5 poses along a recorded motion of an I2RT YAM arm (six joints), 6.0 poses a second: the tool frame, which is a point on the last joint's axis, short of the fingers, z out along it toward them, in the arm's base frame.
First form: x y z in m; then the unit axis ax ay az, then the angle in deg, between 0 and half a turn.
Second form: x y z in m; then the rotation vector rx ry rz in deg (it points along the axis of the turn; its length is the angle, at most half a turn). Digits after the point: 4 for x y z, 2 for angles.
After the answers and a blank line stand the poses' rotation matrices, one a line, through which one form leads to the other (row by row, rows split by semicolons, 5 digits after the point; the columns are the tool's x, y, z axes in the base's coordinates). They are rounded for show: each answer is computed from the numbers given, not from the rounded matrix.
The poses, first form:
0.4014 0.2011 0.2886 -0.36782 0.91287 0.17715 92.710
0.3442 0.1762 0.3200 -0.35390 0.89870 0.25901 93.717
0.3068 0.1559 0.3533 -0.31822 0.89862 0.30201 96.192
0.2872 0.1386 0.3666 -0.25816 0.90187 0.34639 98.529
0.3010 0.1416 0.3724 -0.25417 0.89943 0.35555 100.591
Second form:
0.4014 0.2011 0.2886 -34.10 84.63 16.42
0.3442 0.1762 0.3200 -33.17 84.22 24.27
0.3068 0.1559 0.3533 -30.61 86.44 29.05
0.2872 0.1386 0.3666 -25.44 88.86 34.13
0.3010 0.1416 0.3724 -25.57 90.47 35.77

0.09441 -0.52860 0.84361; -0.17469 0.82545 0.53677; -0.98009 -0.19805 -0.01442
0.06854 -0.59714 0.79921; -0.08020 0.79520 0.60102; -0.99442 -0.10529 0.00661
0.00433 -0.61705 0.78691; -0.01656 0.78676 0.61703; -0.99985 -0.01570 -0.00681
-0.07178 -0.60992 0.78921; 0.07520 0.78569 0.61403; -0.99458 0.10343 -0.01053
-0.10732 -0.62012 0.77713; 0.07887 0.77387 0.62841; -0.99109 0.12873 -0.03415

